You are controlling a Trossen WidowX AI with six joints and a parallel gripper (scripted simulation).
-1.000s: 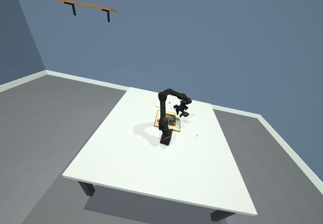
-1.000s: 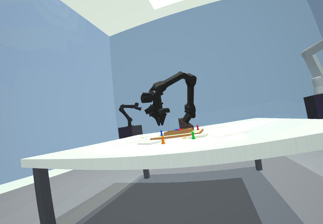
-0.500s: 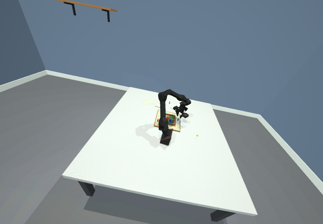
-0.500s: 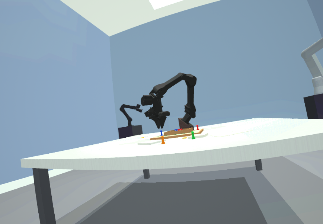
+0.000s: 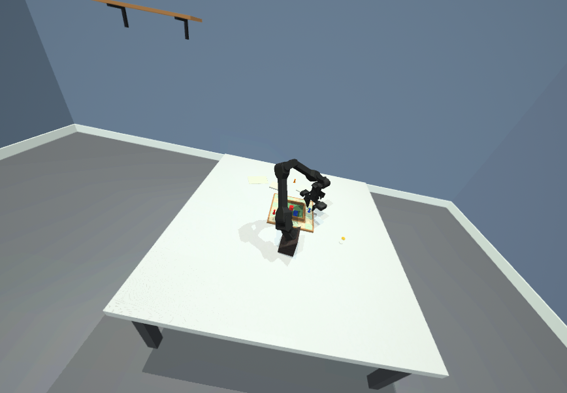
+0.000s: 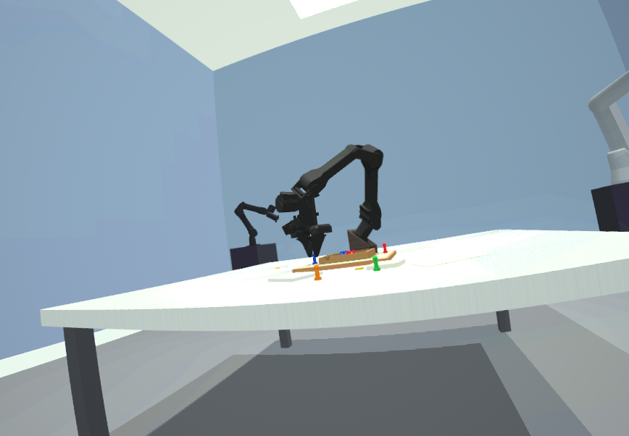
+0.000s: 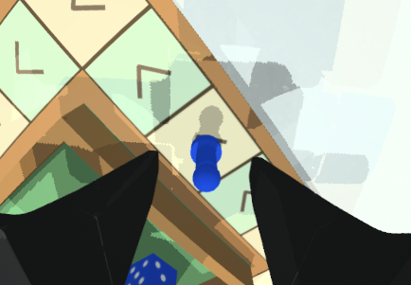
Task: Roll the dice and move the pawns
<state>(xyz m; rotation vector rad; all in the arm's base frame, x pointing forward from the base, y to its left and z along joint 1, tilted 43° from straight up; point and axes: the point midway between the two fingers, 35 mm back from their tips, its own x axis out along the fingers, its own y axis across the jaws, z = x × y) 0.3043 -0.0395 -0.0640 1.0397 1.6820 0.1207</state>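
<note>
Right now my gripper tip is 10 mm above the blue pawn. Round my gripper tip: red pawn 120 mm behind, 210 mm to the left, 10 mm below; then white card 240 mm ahead, 60 mm to the left, 30 mm below; then green tray 40 mm behind, 110 mm to the left, 30 mm below.
</note>
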